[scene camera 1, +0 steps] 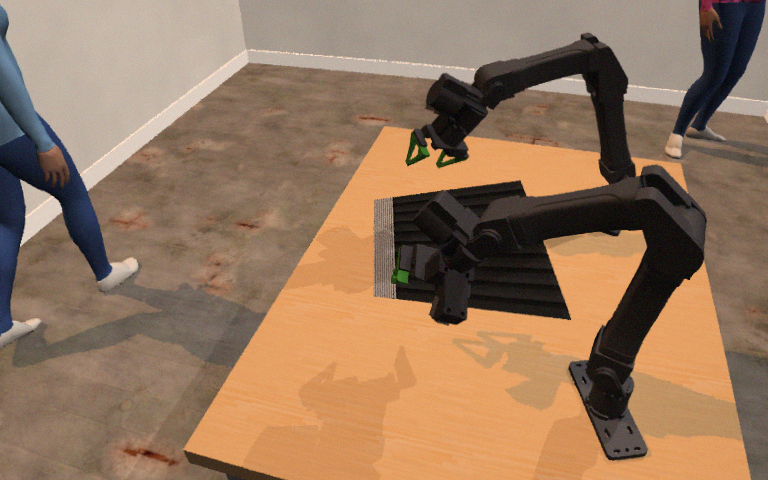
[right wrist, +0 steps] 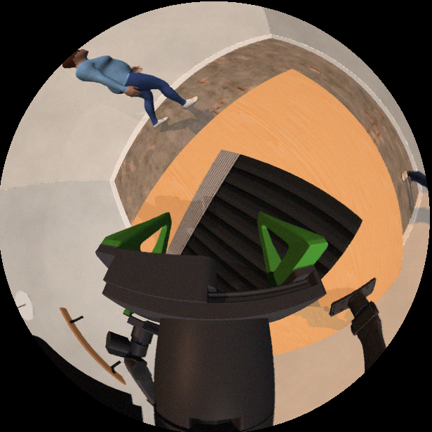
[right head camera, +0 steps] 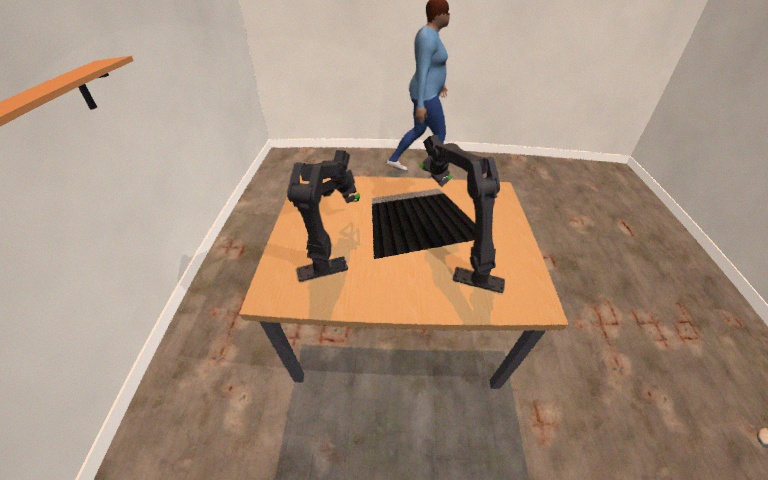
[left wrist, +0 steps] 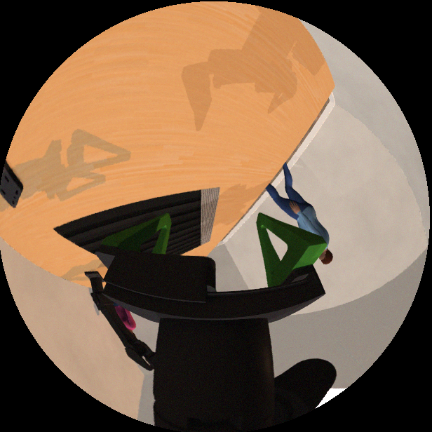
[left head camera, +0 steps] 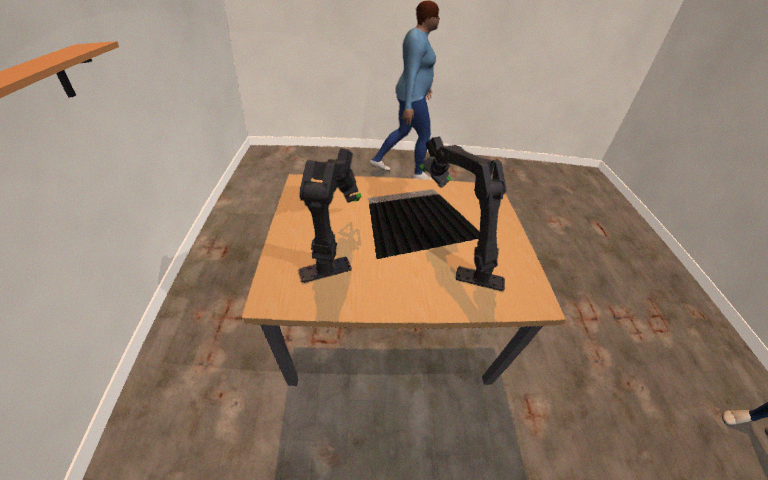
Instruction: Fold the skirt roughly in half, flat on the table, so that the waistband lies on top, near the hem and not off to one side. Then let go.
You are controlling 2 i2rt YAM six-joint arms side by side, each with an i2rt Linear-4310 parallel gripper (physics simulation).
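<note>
The black pleated skirt (left head camera: 419,223) (right head camera: 419,226) (scene camera 1: 509,283) (right wrist: 300,200) lies flat and unfolded on the table (left head camera: 396,300) (right head camera: 396,300) (scene camera 1: 453,418). Its grey waistband (left head camera: 402,196) (right head camera: 404,196) (scene camera 1: 384,249) (left wrist: 209,215) (right wrist: 207,195) is along the far edge in the head views, and the wider hem faces the arm bases. My left gripper (left head camera: 355,196) (left wrist: 213,217) is open and empty, in the air left of the waistband in the left head view. My right gripper (left head camera: 435,172) (right head camera: 435,172) (scene camera 1: 423,164) (right wrist: 214,216) is open and empty, in the air near the waistband's right end. Arms hide parts of the skirt.
A person in blue (left head camera: 416,67) (right head camera: 428,65) (right wrist: 112,72) is beyond the table's far edge. Another person (scene camera 1: 730,56) shows at the upper right of the scene view. A wooden wall shelf (left head camera: 50,63) (right head camera: 62,84) is at the left in the head views.
</note>
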